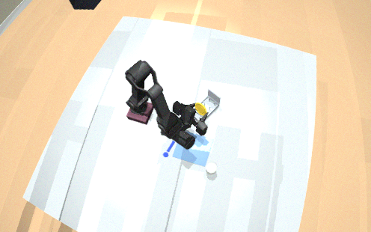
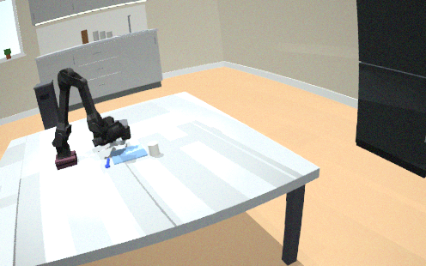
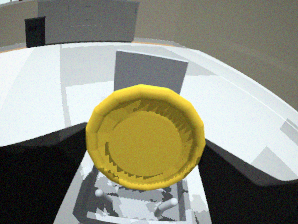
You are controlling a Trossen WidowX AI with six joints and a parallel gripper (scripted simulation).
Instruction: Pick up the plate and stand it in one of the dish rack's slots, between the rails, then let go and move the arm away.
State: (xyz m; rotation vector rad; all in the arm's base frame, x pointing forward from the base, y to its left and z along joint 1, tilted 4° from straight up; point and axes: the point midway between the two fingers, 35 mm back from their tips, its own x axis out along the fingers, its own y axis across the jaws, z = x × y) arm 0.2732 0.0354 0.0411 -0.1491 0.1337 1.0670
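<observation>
Now: the yellow plate 1 cm to the right of my gripper tip. The rest, counted from my gripper tip: grey dish rack (3 cm below, 2 cm to the left, 1 cm ahead); light blue cloth (18 cm to the right, 5 cm below); blue-handled spoon (22 cm to the right, 10 cm behind, 5 cm below).
</observation>
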